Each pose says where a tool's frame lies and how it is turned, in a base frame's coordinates. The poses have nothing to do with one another.
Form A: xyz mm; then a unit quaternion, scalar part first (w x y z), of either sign.
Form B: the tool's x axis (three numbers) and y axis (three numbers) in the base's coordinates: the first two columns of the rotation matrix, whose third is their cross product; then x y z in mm. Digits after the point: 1 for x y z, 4 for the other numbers.
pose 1, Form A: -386.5 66.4 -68.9 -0.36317 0.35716 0.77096 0.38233
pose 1, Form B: -0.4811 0.2730 0.8331 0.8284 0.4525 0.3301 -386.5 66.4 -68.9
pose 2, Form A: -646.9 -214.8 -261.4 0.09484 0.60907 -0.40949 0.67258
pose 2, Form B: -0.2401 -0.3712 0.8970 -0.6264 -0.6466 -0.4353 -646.9 -214.8 -261.4
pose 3, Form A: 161.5 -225.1 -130.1 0.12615 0.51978 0.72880 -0.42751
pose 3, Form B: -0.4278 0.6498 -0.6283 0.8655 0.0941 -0.4920 161.5 -225.1 -130.1
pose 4, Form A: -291.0 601.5 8.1 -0.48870 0.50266 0.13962 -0.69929
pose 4, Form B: -0.0170 0.8239 -0.5665 -0.5431 -0.4834 -0.6866 -291.0 601.5 8.1
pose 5, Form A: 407.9 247.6 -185.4 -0.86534 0.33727 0.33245 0.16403
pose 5, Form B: 0.7251 -0.0596 0.6860 0.5081 0.7187 -0.4746 407.9 247.6 -185.4
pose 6, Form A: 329.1 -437.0 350.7 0.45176 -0.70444 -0.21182 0.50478
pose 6, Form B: 0.4007 0.7545 -0.5198 -0.1577 -0.5021 -0.8503 329.1 -437.0 350.7
